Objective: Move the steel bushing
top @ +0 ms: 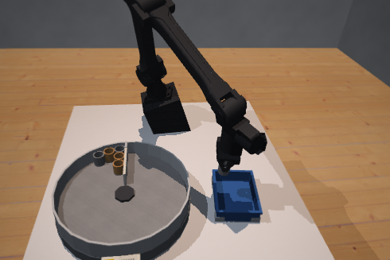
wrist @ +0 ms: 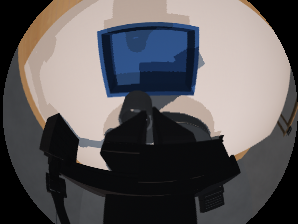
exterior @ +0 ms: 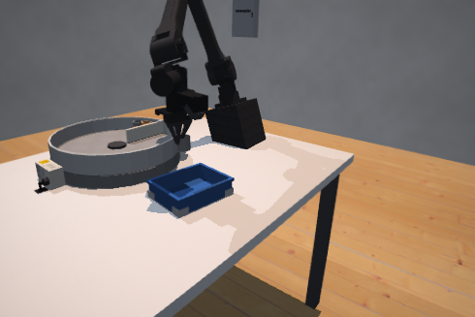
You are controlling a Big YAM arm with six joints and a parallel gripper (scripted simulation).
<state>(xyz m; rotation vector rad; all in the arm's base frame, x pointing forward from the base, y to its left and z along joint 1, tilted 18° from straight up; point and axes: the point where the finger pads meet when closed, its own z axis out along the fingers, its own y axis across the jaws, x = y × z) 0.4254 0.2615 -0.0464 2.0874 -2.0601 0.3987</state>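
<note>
My gripper is now 120 mm above the blue crate and 50 mm to the right of it. Round my hand: grey round turntable (320 mm to the right, 90 mm below, 50 mm ahead).
</note>
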